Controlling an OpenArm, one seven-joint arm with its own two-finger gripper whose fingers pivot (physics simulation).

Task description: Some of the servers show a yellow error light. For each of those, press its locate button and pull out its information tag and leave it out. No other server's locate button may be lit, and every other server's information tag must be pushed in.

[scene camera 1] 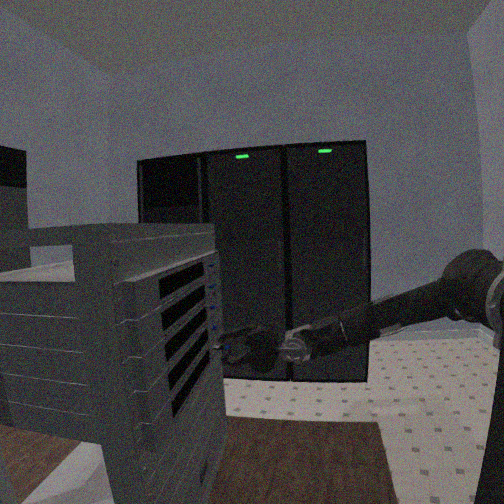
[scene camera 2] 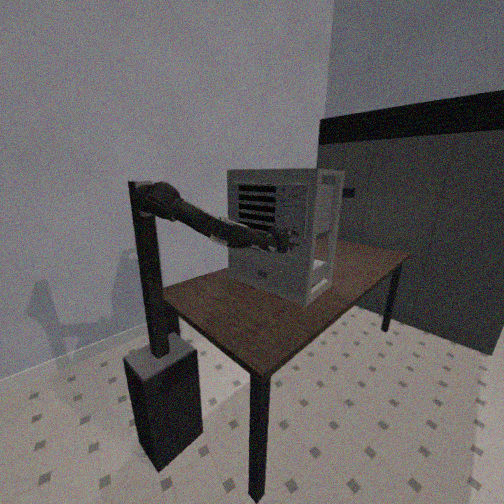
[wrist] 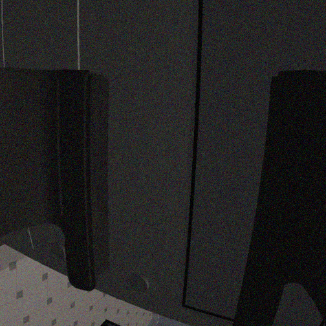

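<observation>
The grey server rack (scene camera 1: 165,460) (scene camera 2: 272,175) stands on the table. Its stacked servers have dark grilles (scene camera 1: 183,300) (scene camera 2: 257,203). Small blue marks (scene camera 1: 212,286) run down the right edge of their fronts in the first scene view. A lower blue mark (scene camera 1: 227,347) shows farther out, by the fingers; whether it is a tag cannot be told. My gripper (scene camera 1: 231,346) (scene camera 2: 294,240) (wrist: 179,195) is partly open at the lowest servers' right side, its fingers apart with nothing seen held. Yellow lights and lit locate buttons cannot be made out. The arm partly covers the server fronts in the second scene view.
The brown table (scene camera 1: 300,460) (scene camera 2: 260,330) extends in front of and behind the rack. Dark cabinets (scene camera 1: 327,250) with green lights stand against the wall. The arm's post (scene camera 2: 150,280) rises from a dark pedestal (scene camera 2: 170,415) beside the table. A dark panelled surface (wrist: 150,150) fills much of the wrist view.
</observation>
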